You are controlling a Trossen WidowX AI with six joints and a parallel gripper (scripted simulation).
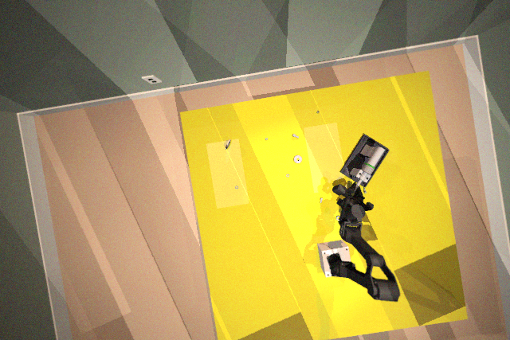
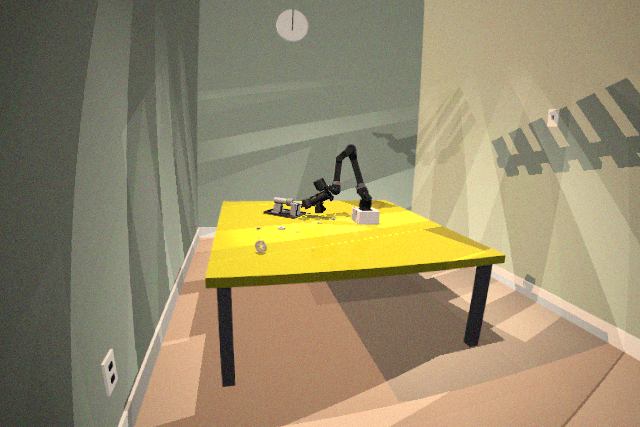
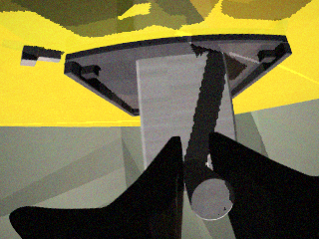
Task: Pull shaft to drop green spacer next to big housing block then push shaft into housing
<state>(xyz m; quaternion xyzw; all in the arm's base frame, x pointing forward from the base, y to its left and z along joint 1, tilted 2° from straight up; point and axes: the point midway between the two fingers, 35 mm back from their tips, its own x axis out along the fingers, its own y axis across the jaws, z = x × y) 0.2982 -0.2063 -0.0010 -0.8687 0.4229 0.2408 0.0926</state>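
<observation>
My gripper tip is now 40 mm to the left of the grey shaft, 30 mm short of it and 20 mm below it. The rest, counted from my gripper tip: green spacer (80 mm to the right, 60 mm ahead, 20 mm above).
</observation>
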